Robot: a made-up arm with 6 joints.
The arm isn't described. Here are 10 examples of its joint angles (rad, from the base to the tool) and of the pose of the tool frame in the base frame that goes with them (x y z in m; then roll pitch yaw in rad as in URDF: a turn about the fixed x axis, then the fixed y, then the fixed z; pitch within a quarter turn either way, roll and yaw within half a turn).
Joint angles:
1: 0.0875 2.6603 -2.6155 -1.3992 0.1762 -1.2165
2: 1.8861 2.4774 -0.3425 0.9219 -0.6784 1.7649
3: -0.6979 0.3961 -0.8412 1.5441 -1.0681 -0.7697
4: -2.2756 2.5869 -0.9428 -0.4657 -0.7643 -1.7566
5: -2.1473 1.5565 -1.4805 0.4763 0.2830 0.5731
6: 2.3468 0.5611 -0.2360 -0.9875 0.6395 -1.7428
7: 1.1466 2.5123 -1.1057 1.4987 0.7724 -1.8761
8: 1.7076 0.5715 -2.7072 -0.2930 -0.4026 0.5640
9: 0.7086 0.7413 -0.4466 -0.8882 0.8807 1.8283
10: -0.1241 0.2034 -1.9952 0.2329 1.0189 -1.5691
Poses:
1: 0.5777 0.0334 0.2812 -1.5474 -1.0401 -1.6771
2: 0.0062 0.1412 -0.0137 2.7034 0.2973 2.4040
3: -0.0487 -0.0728 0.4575 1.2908 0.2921 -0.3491
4: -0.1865 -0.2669 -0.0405 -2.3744 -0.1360 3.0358
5: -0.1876 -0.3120 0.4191 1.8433 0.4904 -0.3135
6: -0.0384 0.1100 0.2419 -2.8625 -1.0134 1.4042
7: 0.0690 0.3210 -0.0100 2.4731 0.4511 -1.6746
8: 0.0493 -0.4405 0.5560 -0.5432 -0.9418 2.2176
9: 0.1311 0.0339 0.2723 2.5367 0.7405 2.1998
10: -0.2696 0.0533 0.5417 -0.7186 -0.0690 -1.4713
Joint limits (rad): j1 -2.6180..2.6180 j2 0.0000..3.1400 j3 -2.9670..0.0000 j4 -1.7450..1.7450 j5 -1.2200..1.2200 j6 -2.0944..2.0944
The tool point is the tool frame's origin. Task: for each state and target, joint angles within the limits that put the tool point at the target. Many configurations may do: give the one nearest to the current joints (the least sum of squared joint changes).
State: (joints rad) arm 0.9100 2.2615 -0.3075 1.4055 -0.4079 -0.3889
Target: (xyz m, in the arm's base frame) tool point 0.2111 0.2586 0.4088
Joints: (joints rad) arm 1.0120 1.4488 -1.2224 1.2847 -0.4552 -0.3889
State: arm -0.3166 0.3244 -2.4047 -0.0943 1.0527 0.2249
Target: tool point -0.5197 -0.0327 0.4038
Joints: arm 0.0468 0.1525 -2.7671 -0.1434 0.6276 0.2249
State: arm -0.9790 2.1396 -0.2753 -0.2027 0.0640 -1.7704
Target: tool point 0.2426 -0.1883 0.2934
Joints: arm -0.6684 1.4164 -0.8429 -0.2108 -0.1245 -1.7704
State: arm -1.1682 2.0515 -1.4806 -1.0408 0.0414 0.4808
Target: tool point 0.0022 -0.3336 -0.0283
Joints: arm -1.5205 2.4911 -1.1218 -1.0343 0.1705 0.4808
